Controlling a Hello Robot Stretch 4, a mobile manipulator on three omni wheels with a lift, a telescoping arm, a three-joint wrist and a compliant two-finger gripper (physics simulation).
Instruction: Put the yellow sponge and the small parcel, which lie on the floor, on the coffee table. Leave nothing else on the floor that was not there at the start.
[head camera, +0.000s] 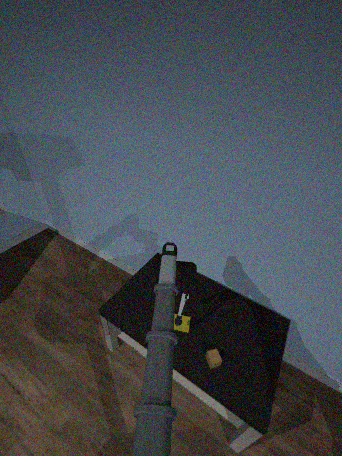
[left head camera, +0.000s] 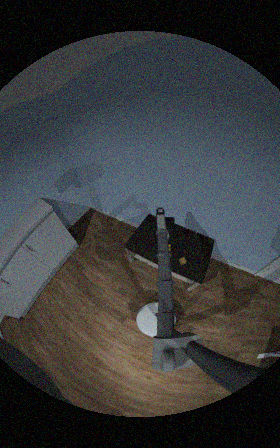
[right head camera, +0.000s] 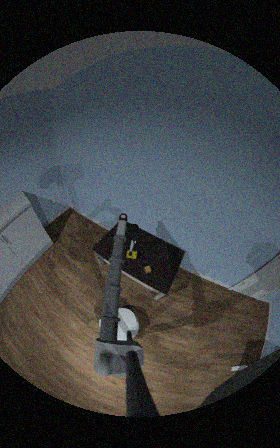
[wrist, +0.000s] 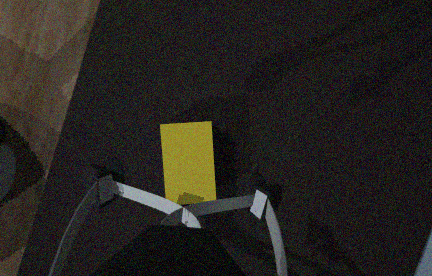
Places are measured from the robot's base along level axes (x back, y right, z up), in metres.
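Pixels of known places: gripper, fingertip midpoint: (head camera: 182, 312) (right head camera: 132, 249) (wrist: 186, 180); robot's base at its link origin: (left head camera: 155, 317) (right head camera: 119, 323).
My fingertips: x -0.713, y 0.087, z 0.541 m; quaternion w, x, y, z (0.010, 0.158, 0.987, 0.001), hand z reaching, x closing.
For each thing: its top centre in the pictures, then the offset to it from my fingertips. Level surfaces: height alone.
- yellow sponge at its top centre: (wrist: 188, 163) (head camera: 180, 320) (right head camera: 131, 253) (left head camera: 165, 246) dx +0.000, dy -0.004, dz -0.073 m
- coffee table at its surface level: dz -0.118 m
- small parcel at its top centre: (head camera: 214, 356) (right head camera: 147, 268) (left head camera: 182, 259) dx +0.159, dy +0.155, dz -0.068 m
The yellow sponge (head camera: 184, 326) (left head camera: 169, 247) (right head camera: 131, 255) (wrist: 188, 160) lies flat on the black top of the coffee table (head camera: 245, 350) (left head camera: 197, 250) (right head camera: 167, 260) (wrist: 325, 125). The small parcel (head camera: 214, 358) (left head camera: 183, 261) (right head camera: 147, 269), a light brown block, lies on the same table top, nearer its front edge. My gripper (wrist: 186, 180) is open above the table, with its fingertips spread wide on either side of the sponge's near end in the wrist view. The sponge lies apart on the table below them. The arm hides part of the table in the head views.
My extended arm (head camera: 159, 360) (left head camera: 164, 280) (right head camera: 113, 280) reaches over the table. A round white object (left head camera: 147, 320) (right head camera: 129, 320) shows partly behind the arm, in front of the table. A white cabinet (left head camera: 45, 265) (right head camera: 22, 245) stands at the left. A blue wall (head camera: 200, 150) rises behind the table.
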